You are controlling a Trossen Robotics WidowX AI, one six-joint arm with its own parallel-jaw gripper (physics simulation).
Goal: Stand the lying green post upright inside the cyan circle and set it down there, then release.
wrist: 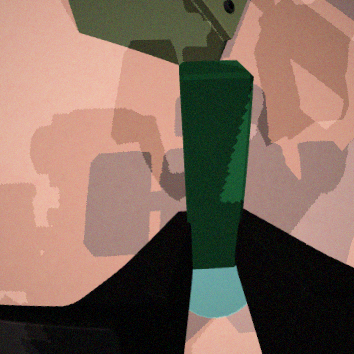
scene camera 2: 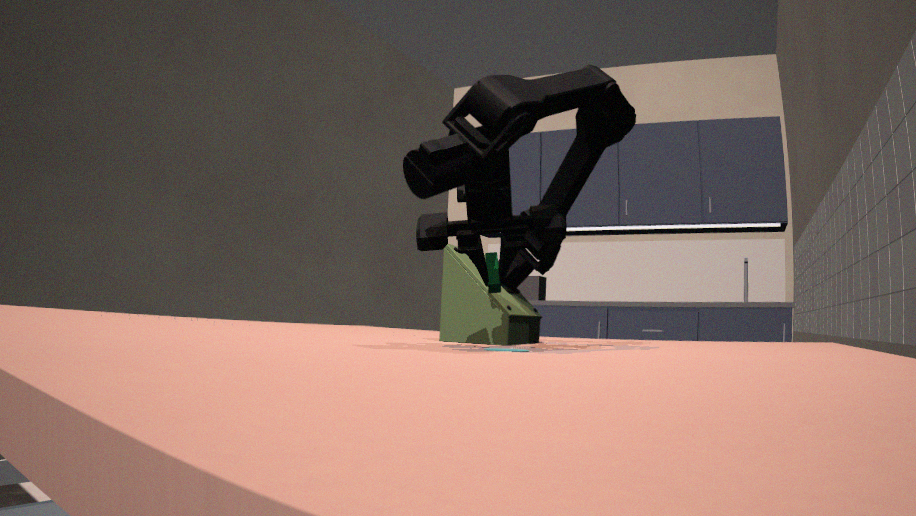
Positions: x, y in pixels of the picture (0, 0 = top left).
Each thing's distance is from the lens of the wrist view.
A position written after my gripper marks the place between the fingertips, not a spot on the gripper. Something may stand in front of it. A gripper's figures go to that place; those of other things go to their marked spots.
my gripper [wrist: 210, 221]: 0.10 m
green post [wrist: 215, 95]: 0.06 m
cyan circle [wrist: 215, 292]: 0.19 m
The marked spots on the cyan circle and the green post are 0.15 m apart.
